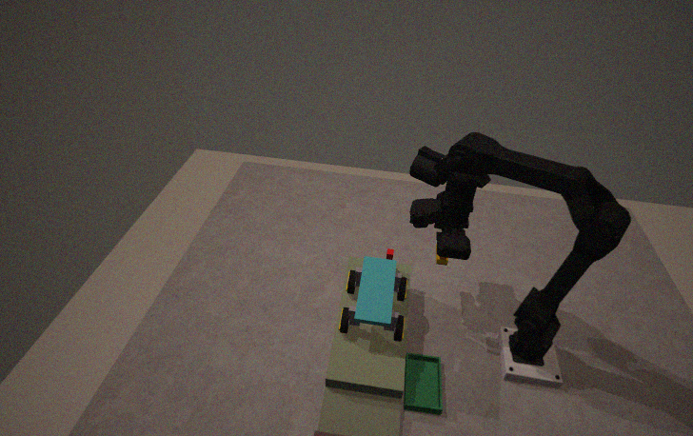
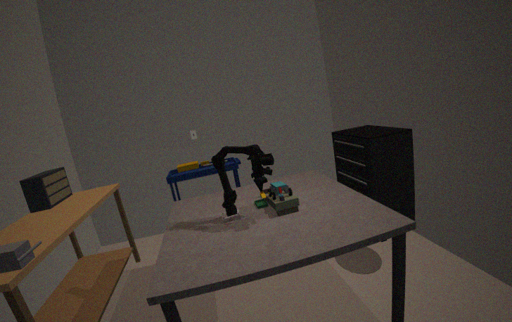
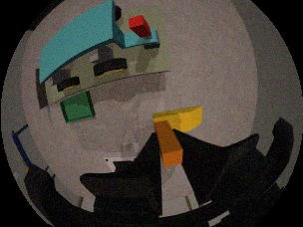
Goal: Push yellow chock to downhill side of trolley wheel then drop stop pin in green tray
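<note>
Right now my gripper tip is 120 mm short of the red-headed stop pin and 40 mm above it. The rest, counted from my gripper tip: yellow chock 20 mm to the right, 10 mm below; green tray 30 mm ahead, 220 mm to the left, 180 mm below; trolley 140 mm ahead, 100 mm to the left, 60 mm below.
</note>
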